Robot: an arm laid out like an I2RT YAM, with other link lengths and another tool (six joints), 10 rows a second.
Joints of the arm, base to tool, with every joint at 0 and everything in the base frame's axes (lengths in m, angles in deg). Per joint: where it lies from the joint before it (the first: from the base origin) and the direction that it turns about. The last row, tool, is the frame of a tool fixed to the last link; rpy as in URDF.
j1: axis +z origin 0 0 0.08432
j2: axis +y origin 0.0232 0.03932 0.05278
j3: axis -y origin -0.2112 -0.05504 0
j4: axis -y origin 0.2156 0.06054 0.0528
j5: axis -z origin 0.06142 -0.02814 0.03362
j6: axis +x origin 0.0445 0 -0.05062
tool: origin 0.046 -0.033 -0.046 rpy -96 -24.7 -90
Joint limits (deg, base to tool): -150..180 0..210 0..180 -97..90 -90..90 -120..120
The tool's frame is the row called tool.
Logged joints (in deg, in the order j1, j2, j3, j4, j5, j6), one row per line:
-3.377 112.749 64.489 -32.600 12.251 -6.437
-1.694 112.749 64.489 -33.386 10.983 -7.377
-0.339 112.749 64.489 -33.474 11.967 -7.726
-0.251 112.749 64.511 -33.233 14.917 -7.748
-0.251 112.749 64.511 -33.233 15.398 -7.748
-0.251 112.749 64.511 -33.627 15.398 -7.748
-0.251 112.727 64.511 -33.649 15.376 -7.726
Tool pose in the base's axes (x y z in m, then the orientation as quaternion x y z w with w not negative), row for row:
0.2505 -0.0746 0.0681 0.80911 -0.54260 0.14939 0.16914
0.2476 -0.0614 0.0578 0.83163 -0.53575 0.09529 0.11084
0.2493 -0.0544 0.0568 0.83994 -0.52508 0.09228 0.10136
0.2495 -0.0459 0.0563 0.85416 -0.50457 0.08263 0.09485
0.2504 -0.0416 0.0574 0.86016 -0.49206 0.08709 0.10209
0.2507 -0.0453 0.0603 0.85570 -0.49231 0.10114 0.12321
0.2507 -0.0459 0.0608 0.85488 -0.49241 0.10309 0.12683
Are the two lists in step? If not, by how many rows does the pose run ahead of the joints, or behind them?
The pose runs 2 rows behind the joints: the pose in row i belongs to the joints in row i - 2.
